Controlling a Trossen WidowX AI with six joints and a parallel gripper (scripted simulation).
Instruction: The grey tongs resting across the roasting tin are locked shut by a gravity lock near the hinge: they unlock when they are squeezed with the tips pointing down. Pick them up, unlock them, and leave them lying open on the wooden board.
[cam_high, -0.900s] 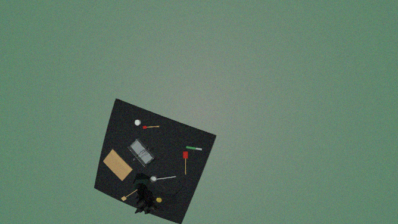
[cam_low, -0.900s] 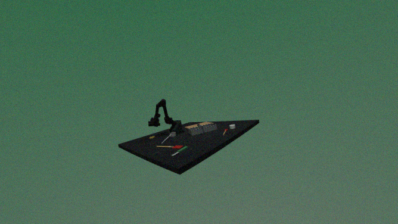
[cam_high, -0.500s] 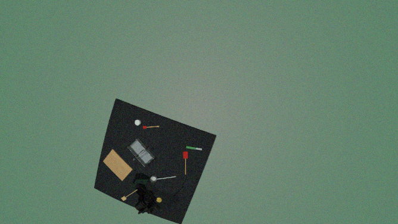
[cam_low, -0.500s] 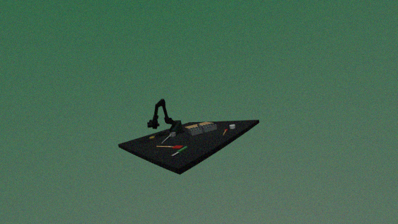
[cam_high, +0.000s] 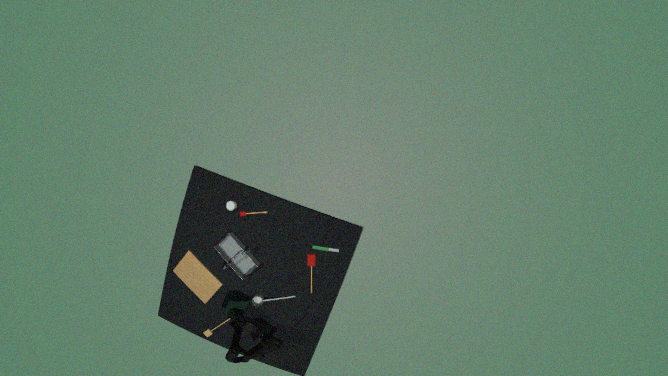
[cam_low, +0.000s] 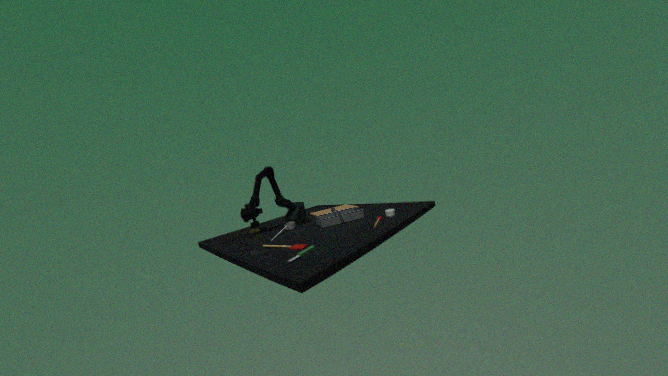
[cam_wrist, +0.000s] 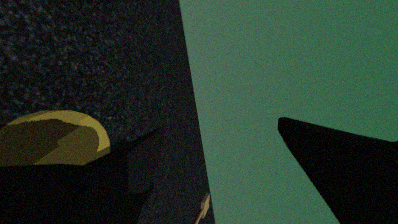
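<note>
My gripper tip is 58 cm short of the grey roasting tin, 39 cm to the right of it and 8 cm above it. Also, from my gripper tip: green-handled tool (87 cm ahead, 17 cm to the right, 10 cm below); then wooden board (27 cm ahead, 65 cm to the left, 10 cm below); then red spatula (69 cm ahead, 12 cm to the right, 10 cm below).
</note>
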